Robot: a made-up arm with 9 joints. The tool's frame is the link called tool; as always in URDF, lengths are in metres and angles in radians.
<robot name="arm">
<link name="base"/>
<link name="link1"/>
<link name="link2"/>
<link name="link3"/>
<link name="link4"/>
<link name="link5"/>
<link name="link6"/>
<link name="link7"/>
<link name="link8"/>
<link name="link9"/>
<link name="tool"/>
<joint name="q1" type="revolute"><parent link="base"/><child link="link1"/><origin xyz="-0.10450 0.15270 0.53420" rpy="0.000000 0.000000 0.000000"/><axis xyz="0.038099 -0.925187 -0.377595"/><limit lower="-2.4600" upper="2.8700"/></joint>
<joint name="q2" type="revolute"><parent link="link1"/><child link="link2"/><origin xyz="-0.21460 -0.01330 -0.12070" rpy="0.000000 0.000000 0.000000"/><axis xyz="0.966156 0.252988 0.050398"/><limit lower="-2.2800" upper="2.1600"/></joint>
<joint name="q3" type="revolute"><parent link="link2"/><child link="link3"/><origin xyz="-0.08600 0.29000 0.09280" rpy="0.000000 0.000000 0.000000"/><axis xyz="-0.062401 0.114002 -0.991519"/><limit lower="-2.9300" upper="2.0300"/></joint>
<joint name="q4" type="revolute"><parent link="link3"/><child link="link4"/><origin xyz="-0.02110 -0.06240 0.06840" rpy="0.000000 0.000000 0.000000"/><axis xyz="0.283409 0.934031 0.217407"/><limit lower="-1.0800" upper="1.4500"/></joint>
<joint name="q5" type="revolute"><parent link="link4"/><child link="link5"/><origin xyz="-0.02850 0.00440 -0.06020" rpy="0.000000 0.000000 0.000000"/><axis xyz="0 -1 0"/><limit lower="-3.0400" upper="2.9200"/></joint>
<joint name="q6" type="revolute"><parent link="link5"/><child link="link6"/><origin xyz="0.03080 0.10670 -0.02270" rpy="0.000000 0.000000 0.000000"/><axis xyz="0 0 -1"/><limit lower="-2.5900" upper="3.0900"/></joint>
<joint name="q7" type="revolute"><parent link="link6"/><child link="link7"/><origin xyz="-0.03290 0.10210 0.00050" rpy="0.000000 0.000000 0.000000"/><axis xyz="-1 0 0"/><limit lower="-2.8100" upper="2.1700"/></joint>
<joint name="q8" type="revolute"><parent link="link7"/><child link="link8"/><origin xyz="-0.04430 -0.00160 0.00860" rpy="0.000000 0.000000 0.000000"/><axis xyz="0 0 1"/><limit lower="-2.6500" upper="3.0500"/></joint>
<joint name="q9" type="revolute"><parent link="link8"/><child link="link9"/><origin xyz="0.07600 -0.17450 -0.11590" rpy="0.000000 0.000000 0.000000"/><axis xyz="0 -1 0"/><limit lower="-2.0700" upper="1.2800"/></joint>
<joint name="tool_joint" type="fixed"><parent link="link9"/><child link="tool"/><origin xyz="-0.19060 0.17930 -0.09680" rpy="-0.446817 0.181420 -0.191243"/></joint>
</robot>
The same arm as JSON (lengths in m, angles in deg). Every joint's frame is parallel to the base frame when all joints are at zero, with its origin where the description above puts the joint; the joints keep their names.
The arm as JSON. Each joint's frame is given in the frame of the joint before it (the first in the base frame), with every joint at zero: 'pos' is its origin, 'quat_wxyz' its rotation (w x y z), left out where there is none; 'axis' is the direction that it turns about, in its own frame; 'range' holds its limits. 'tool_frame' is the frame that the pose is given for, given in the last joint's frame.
{
  "length_unit": "m",
  "angle_unit": "deg",
  "joints": [
    {
      "joint": "q1",
      "pos": [
        -0.1045,
        0.1527,
        0.5342
      ],
      "axis": [
        0.038099,
        -0.925187,
        -0.377595
      ],
      "range": [
        -140.95,
        164.44
      ]
    },
    {
      "joint": "q2",
      "pos": [
        -0.2146,
        -0.0133,
        -0.1207
      ],
      "axis": [
        0.966156,
        0.252988,
        0.050398
      ],
      "range": [
        -130.63,
        123.76
      ]
    },
    {
      "joint": "q3",
      "pos": [
        -0.086,
        0.29,
        0.0928
      ],
      "axis": [
        -0.062401,
        0.114002,
        -0.991519
      ],
      "range": [
        -167.88,
        116.31
      ]
    },
    {
      "joint": "q4",
      "pos": [
        -0.0211,
        -0.0624,
        0.0684
      ],
      "axis": [
        0.283409,
        0.934031,
        0.217407
      ],
      "range": [
        -61.88,
        83.08
      ]
    },
    {
      "joint": "q5",
      "pos": [
        -0.0285,
        0.0044,
        -0.0602
      ],
      "axis": [
        0.0,
        -1.0,
        0.0
      ],
      "range": [
        -174.18,
        167.3
      ]
    },
    {
      "joint": "q6",
      "pos": [
        0.0308,
        0.1067,
        -0.0227
      ],
      "axis": [
        0.0,
        0.0,
        -1.0
      ],
      "range": [
        -148.4,
        177.04
      ]
    },
    {
      "joint": "q7",
      "pos": [
        -0.0329,
        0.1021,
        0.0005
      ],
      "axis": [
        -1.0,
        0.0,
        0.0
      ],
      "range": [
        -161.0,
        124.33
      ]
    },
    {
      "joint": "q8",
      "pos": [
        -0.0443,
        -0.0016,
        0.0086
      ],
      "axis": [
        0.0,
        0.0,
        1.0
      ],
      "range": [
        -151.83,
        174.75
      ]
    },
    {
      "joint": "q9",
      "pos": [
        0.076,
        -0.1745,
        -0.1159
      ],
      "axis": [
        0.0,
        -1.0,
        0.0
      ],
      "range": [
        -118.6,
        73.34
      ]
    }
  ],
  "tool_frame": {
    "pos": [
      -0.1906,
      0.1793,
      -0.0968
    ],
    "quat_wxyz": [
      0.968619,
      -0.211202,
      0.108997,
      -0.072742
    ]
  }
}

